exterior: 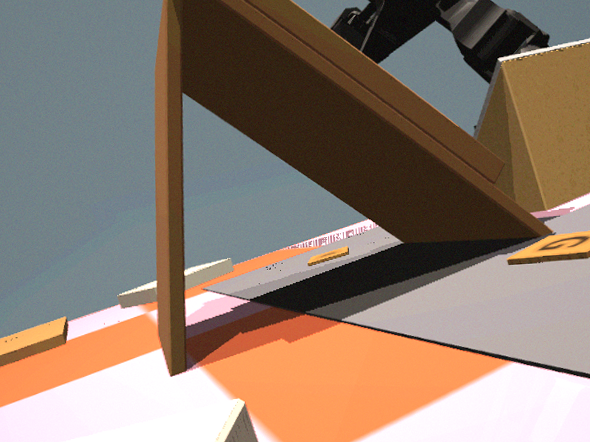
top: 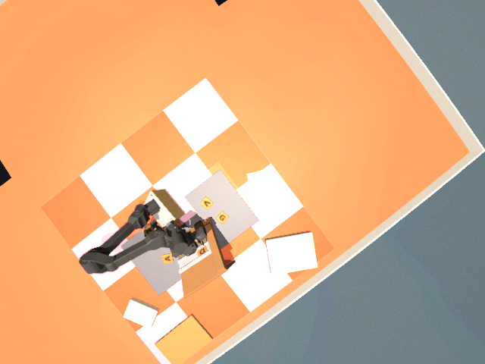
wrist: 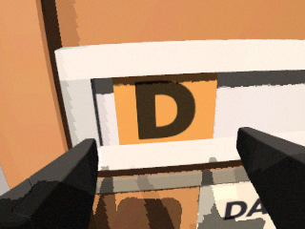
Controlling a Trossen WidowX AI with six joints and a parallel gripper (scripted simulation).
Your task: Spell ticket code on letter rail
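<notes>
My gripper tip is now 3 cm short of the orange d tile and 2 cm above it. The rest, counted from my gripper tip: g tile 17 cm below, 15 cm to the left, 4 cm behind; grey mat 18 cm below, 11 cm behind, 7 cm to the right; white ticket 9 cm below, 7 cm to the right, 3 cm behind.
</notes>
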